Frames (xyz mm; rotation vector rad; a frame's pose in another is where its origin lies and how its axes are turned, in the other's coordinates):
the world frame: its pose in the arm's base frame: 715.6 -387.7 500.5 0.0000 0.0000 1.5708
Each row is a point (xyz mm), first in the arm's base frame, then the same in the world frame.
Working: the arm's base frame: its pose in the world frame: 387.7 715.6 -500.5 0.0000 0.0000 -1.5708

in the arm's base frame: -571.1 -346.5 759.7
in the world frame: 41.2 1286.7 259.2
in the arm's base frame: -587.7 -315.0 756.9
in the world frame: 72.7 1303.3 256.4
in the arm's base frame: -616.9 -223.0 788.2
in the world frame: 164.7 1332.5 287.7
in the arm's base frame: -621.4 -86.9 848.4
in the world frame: 300.8 1337.0 347.9
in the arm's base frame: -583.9 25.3 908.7
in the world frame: 413.0 1299.5 408.2
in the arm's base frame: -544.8 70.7 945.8
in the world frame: 458.4 1260.4 445.3
